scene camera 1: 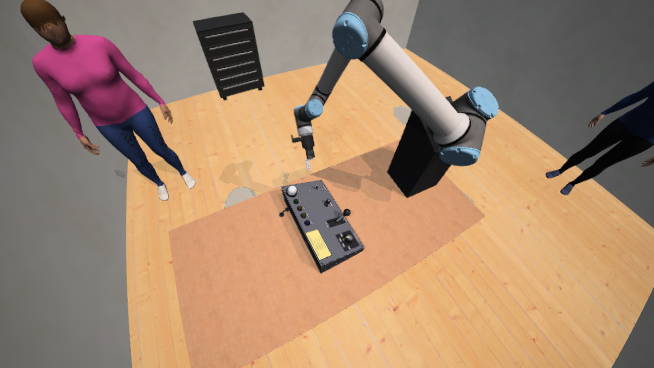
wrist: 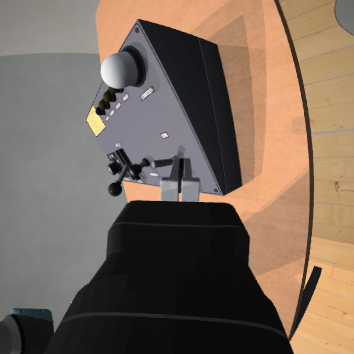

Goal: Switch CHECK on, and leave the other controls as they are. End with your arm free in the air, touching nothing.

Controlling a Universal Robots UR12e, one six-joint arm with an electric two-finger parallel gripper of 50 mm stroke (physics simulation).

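Note:
The grey control panel point(scene camera 1: 324, 220) point(wrist: 145, 117) stands on the brown mat point(scene camera 1: 240, 280). Its CHECK switch, a small metal toggle point(scene camera 1: 316, 187) point(wrist: 164, 162), is near the panel's far end. In the wrist view its lever points left from behind the fingertips, with a small label plate point(wrist: 165, 135) above it; its base is partly hidden and I cannot read its position surely. My gripper point(scene camera 1: 308, 167) point(wrist: 181, 168) is shut and empty. In the scene view its tips are just beyond the panel's far edge, above it; whether they touch the toggle cannot be told.
On the panel are a white dome lamp point(scene camera 1: 291, 190) point(wrist: 118, 70), several small dark lamps, a black selector knob point(scene camera 1: 327, 202), a ball-ended lever point(scene camera 1: 347, 212) point(wrist: 115, 188), a small joystick point(scene camera 1: 348, 239) and a yellow note point(scene camera 1: 318, 244) point(wrist: 95, 121). Two people and a drawer cabinet point(scene camera 1: 232, 55) stand farther off.

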